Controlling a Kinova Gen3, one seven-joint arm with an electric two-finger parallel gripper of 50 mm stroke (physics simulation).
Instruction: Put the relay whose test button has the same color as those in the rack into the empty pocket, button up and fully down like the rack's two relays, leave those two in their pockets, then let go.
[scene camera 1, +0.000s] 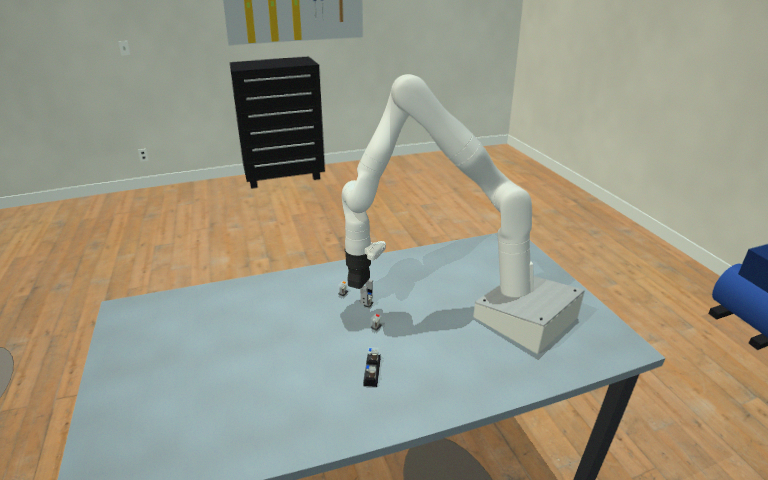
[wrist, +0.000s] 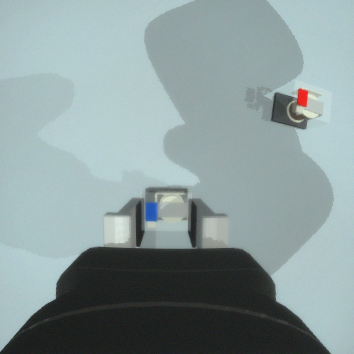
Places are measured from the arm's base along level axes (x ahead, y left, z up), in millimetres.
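Pixels of known places: gripper, fingertip midpoint: (scene camera 1: 366, 300) (wrist: 165, 214); arm's base at its link origin: (scene camera 1: 515, 289).
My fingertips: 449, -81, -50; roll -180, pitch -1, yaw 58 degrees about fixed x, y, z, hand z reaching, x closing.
Ahead of a thing's pixels: the offset from my fingertips to its middle, as dx, dy, dz. "spot": to the spot under its first point. Level surfaces: height alone.
My gripper (scene camera 1: 367, 296) (wrist: 165, 214) points down and is shut on the blue-button relay. This relay {-5, +3, +3} (scene camera 1: 369, 301) (wrist: 173, 209) is upright, button up, between the two finger pads, with its clear case and dark base lined up with them. It is at or very near the table top; any gap is too small to see. The black rack {spot: +29, +331, -14} (scene camera 1: 370, 383) lies nearer the camera in the scene view. It holds two relays {+12, +254, +8} (scene camera 1: 373, 352) {+26, +317, +8} (scene camera 1: 371, 370) with blue buttons up. Which pocket is empty is too small to tell.
A red-button relay {-15, +113, +3} (scene camera 1: 376, 322) (wrist: 303, 106) stands on the table {dz -19} (scene camera 1: 226, 362) between the gripper and the rack. An orange-button relay {+69, -68, +3} (scene camera 1: 343, 288) stands just left of the gripper in the scene view. The arm's base block (scene camera 1: 509, 331) is at the right.
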